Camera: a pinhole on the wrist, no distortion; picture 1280 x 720 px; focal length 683.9 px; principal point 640.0 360.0 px. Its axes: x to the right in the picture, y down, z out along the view. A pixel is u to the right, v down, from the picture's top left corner.
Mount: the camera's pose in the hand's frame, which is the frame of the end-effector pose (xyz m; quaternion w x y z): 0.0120 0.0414 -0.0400 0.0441 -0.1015 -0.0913 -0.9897
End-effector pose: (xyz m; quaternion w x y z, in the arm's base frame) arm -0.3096 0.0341 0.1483 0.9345 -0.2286 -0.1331 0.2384
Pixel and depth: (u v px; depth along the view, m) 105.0 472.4 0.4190
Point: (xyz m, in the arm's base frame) -0.0913 0.4176 0.4335
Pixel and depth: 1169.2 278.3 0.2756
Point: -0.5715 0.1431 0.3005
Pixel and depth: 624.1 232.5 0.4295
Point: -0.4335 0.3708 0.3702
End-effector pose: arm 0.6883 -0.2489 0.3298 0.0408 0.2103 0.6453 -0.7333
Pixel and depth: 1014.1 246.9 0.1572
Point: 0.7267 -0.3934 0.2713
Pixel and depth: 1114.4 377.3 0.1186
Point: 0.7240 -0.3560 0.3019
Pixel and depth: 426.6 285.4 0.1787
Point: 0.6012 -0.3569 0.2121
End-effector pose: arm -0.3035 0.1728 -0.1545 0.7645 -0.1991 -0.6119 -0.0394
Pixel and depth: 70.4 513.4 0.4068
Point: -0.4535 0.4045 0.2926
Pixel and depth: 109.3 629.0 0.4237
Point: -0.5036 0.3503 0.3177
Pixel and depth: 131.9 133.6 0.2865
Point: -0.3370 0.4696 0.0755
